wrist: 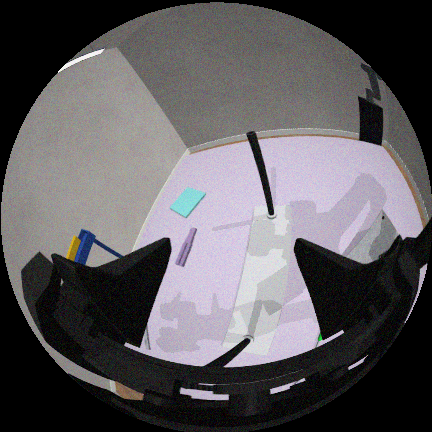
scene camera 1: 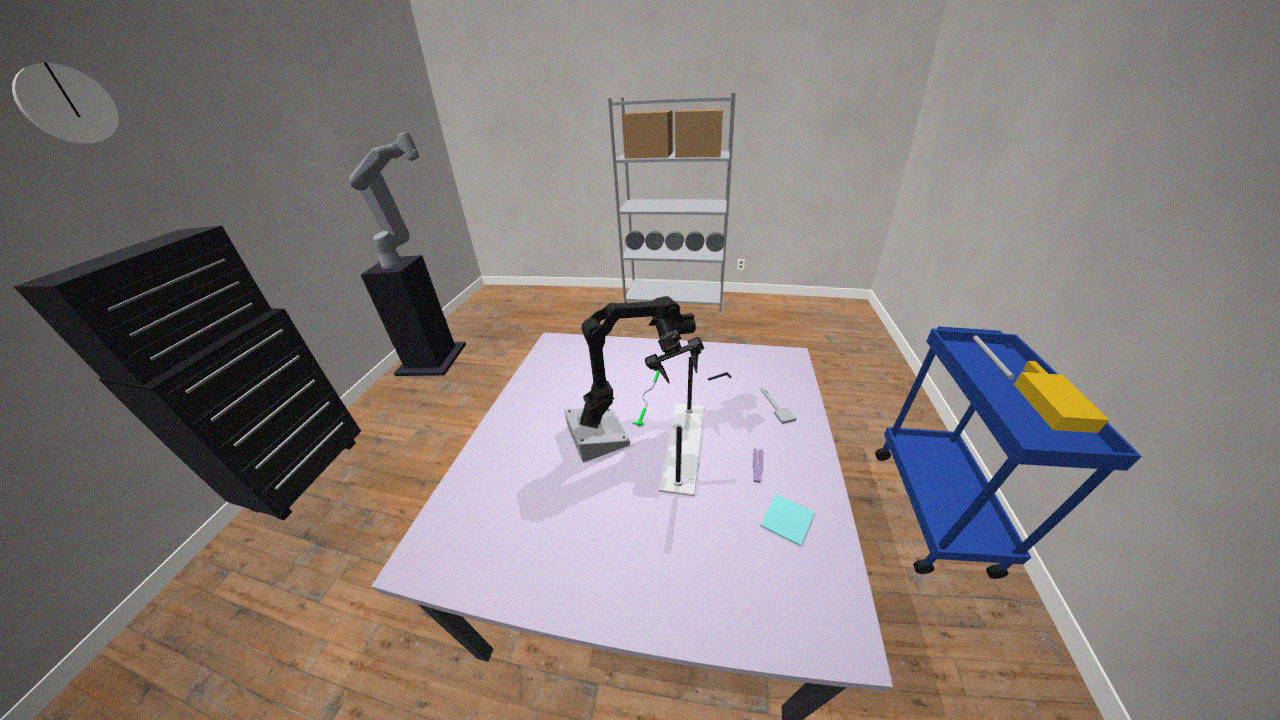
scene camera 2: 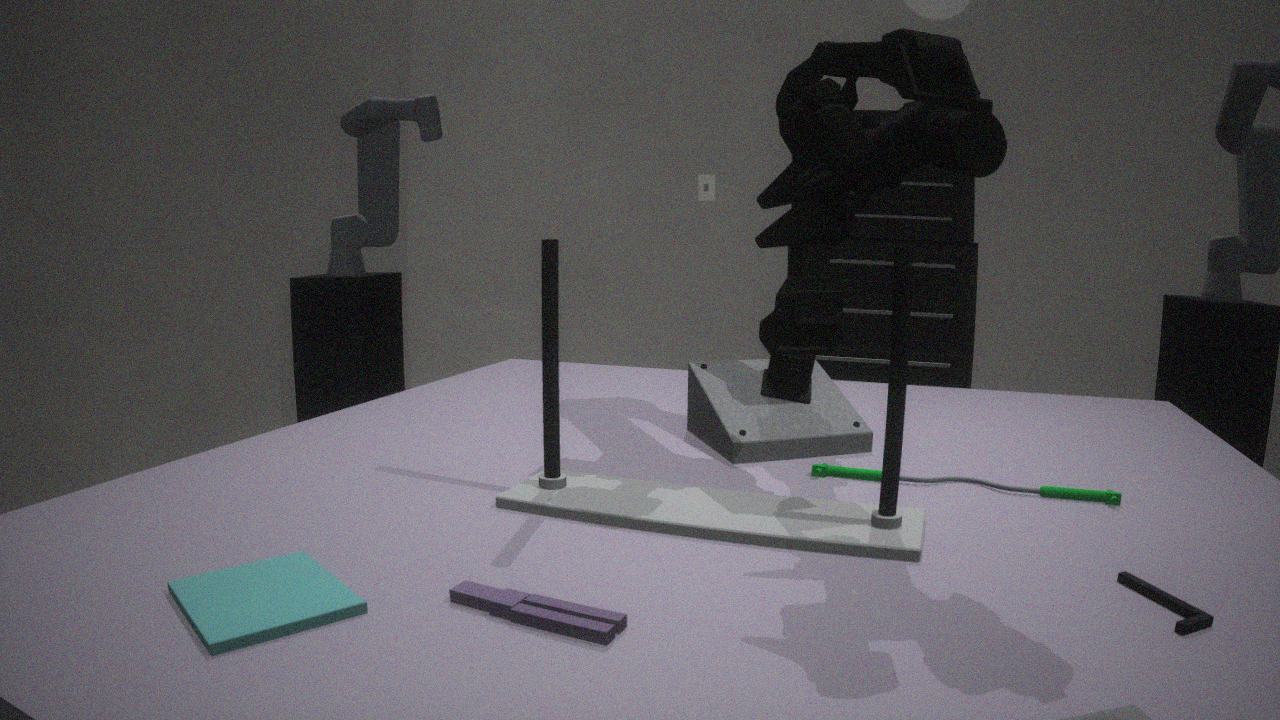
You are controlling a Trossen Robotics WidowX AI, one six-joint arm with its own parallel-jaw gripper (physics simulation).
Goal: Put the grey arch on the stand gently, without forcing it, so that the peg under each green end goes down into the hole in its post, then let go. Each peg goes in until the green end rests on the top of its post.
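Frame: origin at the arm's base, x up, y left, z back, level; metres.
Seen in the pictures: gripper, between the fingertips: [wrist: 234,245] [scene camera 1: 682,378] [scene camera 2: 758,225]; arm's base, origin of its link: [scene camera 1: 589,421] [scene camera 2: 786,387].
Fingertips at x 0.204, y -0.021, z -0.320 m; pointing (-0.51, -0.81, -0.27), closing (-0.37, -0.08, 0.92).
Offsets run from my fingertips to a thing's top centre. "*": to the spot under its first point. Level surfaces: height alone.
The arch has a thin wavy grey middle [scene camera 1: 646,394] [scene camera 2: 971,481] and two green ends. It lies on the table between the arm's base and the stand; a bit of a green end {* dx -0.257, dy +0.142, dz +0.134 m} [wrist: 320,338] shows beside a finger in the wrist view. The stand is a pale base {dx -0.258 m} [scene camera 1: 692,447] [scene camera 2: 662,512] [wrist: 265,260] with two upright black posts, one [scene camera 1: 678,454] [scene camera 2: 550,358] [wrist: 261,172] nearer the teal square, the other {* dx -0.129, dy +0.118, dz -0.036 m} [scene camera 1: 690,385] [scene camera 2: 895,394] [wrist: 232,353] at the far end. The post holes are too small to see. My gripper [scene camera 1: 679,373] [scene camera 2: 760,222] [wrist: 234,245] is open and empty, high over the table near the far post.
A teal square {* dx -0.260, dy -0.331, dz -0.290 m} [scene camera 1: 787,519] [scene camera 2: 268,598] [wrist: 188,202] and a purple clip-like piece {dx -0.258, dy -0.130, dz -0.243 m} [scene camera 1: 758,465] [scene camera 2: 537,610] [wrist: 186,247] lie beside the stand. A black bent piece {dx -0.262, dy +0.328, dz -0.177 m} [scene camera 1: 719,376] [scene camera 2: 1163,601] and a grey spatula-like tool {dx -0.257, dy +0.162, dz -0.371 m} [scene camera 1: 783,414] lie farther along the table.
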